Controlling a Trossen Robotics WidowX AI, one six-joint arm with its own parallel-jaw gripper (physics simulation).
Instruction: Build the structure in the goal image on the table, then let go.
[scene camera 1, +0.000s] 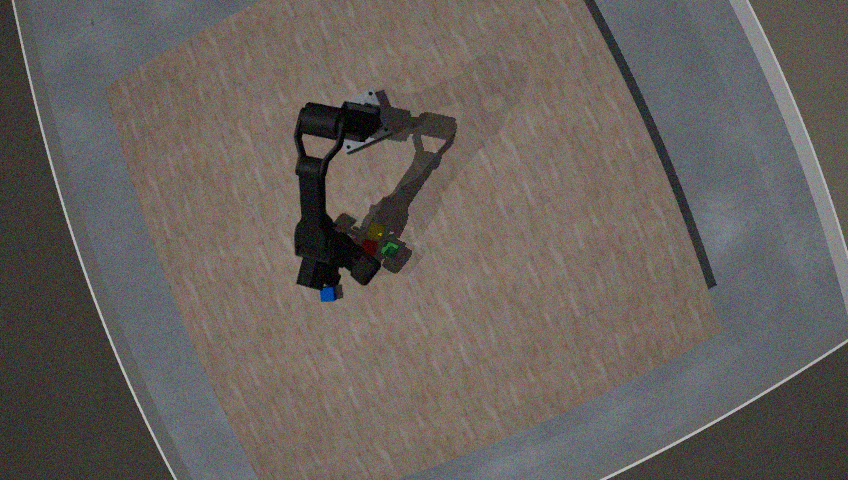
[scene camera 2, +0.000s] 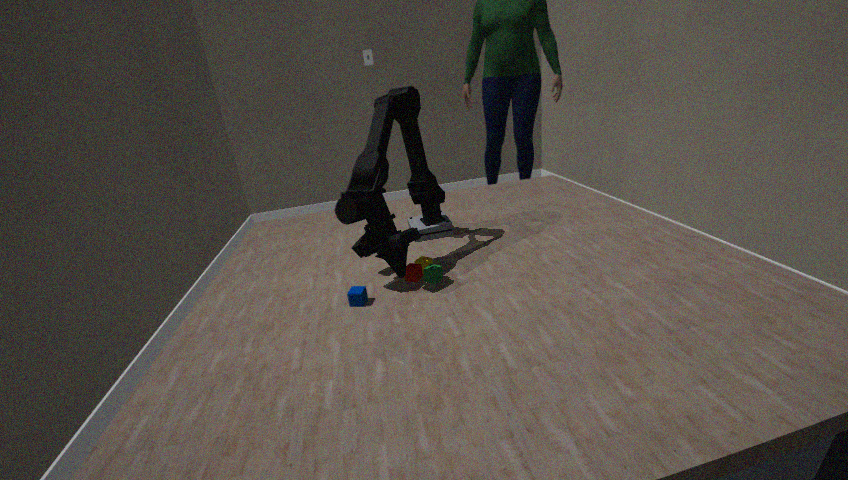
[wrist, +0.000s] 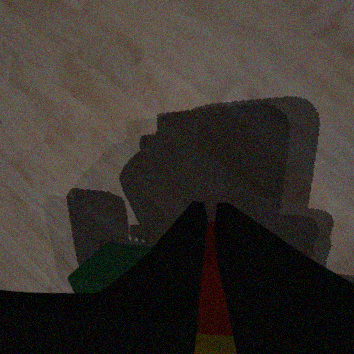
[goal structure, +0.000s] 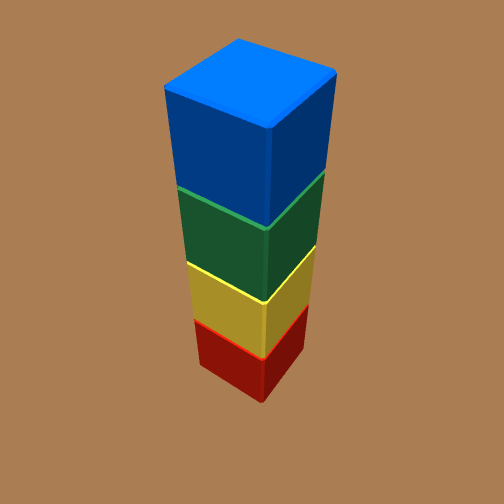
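Four small cubes lie on the wooden table (scene camera 1: 517, 258) (scene camera 2: 517, 335). The red cube (scene camera 1: 369, 246) (scene camera 2: 413, 271) (wrist: 212, 281), yellow cube (scene camera 1: 375, 230) (scene camera 2: 424, 261) (wrist: 215, 344) and green cube (scene camera 1: 390, 250) (scene camera 2: 433, 273) (wrist: 105, 265) sit close together in the arm's shadow. The blue cube (scene camera 1: 327, 294) (scene camera 2: 356, 295) lies apart, to their left. My gripper (scene camera 2: 402, 270) (wrist: 211, 207) is down at the table just left of the red cube. Its fingers are nearly together with nothing between them; red and yellow show through the thin gap in the wrist view.
The arm's base (scene camera 1: 362, 121) (scene camera 2: 424, 222) stands behind the cubes. A person (scene camera 2: 512, 88) in a green top stands beyond the far edge of the table. Grey walls close the room.
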